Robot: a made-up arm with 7 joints. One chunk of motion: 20 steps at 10 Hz.
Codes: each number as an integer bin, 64 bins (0 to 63) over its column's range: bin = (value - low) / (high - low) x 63, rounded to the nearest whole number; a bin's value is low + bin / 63 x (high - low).
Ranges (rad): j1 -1.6..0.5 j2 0..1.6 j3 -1.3..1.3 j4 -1.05..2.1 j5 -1.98..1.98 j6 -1.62..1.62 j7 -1.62..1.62
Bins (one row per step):
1: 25 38 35 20 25 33 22
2: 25 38 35 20 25 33 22
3: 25 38 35 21 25 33 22
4: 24 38 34 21 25 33 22
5: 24 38 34 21 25 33 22
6: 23 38 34 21 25 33 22
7: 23 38 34 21 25 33 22
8: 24 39 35 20 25 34 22
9: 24 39 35 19 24 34 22
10: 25 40 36 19 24 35 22
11: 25 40 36 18 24 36 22
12: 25 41 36 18 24 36 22
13: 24 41 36 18 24 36 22
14: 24 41 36 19 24 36 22
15: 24 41 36 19 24 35 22
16: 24 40 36 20 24 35 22
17: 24 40 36 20 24 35 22
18: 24 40 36 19 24 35 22
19: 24 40 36 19 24 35 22
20: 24 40 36 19 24 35 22
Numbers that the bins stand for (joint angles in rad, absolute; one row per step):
1: -0.7667 0.9651 0.1444 -0.0500 -0.4086 0.0771 -0.4886
2: -0.7667 0.9651 0.1444 -0.0500 -0.4086 0.0771 -0.4886
3: -0.7667 0.9651 0.1444 0.0000 -0.4086 0.0771 -0.4886
4: -0.8000 0.9651 0.1032 0.0000 -0.4086 0.0771 -0.4886
5: -0.8000 0.9651 0.1032 0.0000 -0.4086 0.0771 -0.4886
6: -0.8333 0.9651 0.1032 0.0000 -0.4086 0.0771 -0.4886
7: -0.8333 0.9651 0.1032 0.0000 -0.4086 0.0771 -0.4886
8: -0.8000 0.9905 0.1444 -0.0500 -0.4086 0.1286 -0.4886
9: -0.8000 0.9905 0.1444 -0.1000 -0.4714 0.1286 -0.4886
10: -0.7667 1.0159 0.1857 -0.1000 -0.4714 0.1800 -0.4886
11: -0.7667 1.0159 0.1857 -0.1500 -0.4714 0.2314 -0.4886
12: -0.7667 1.0413 0.1857 -0.1500 -0.4714 0.2314 -0.4886
13: -0.8000 1.0413 0.1857 -0.1500 -0.4714 0.2314 -0.4886
14: -0.8000 1.0413 0.1857 -0.1000 -0.4714 0.2314 -0.4886
15: -0.8000 1.0413 0.1857 -0.1000 -0.4714 0.1800 -0.4886
16: -0.8000 1.0159 0.1857 -0.0500 -0.4714 0.1800 -0.4886
17: -0.8000 1.0159 0.1857 -0.0500 -0.4714 0.1800 -0.4886
18: -0.8000 1.0159 0.1857 -0.1000 -0.4714 0.1800 -0.4886
19: -0.8000 1.0159 0.1857 -0.1000 -0.4714 0.1800 -0.4886
20: -0.8000 1.0159 0.1857 -0.1000 -0.4714 0.1800 -0.4886

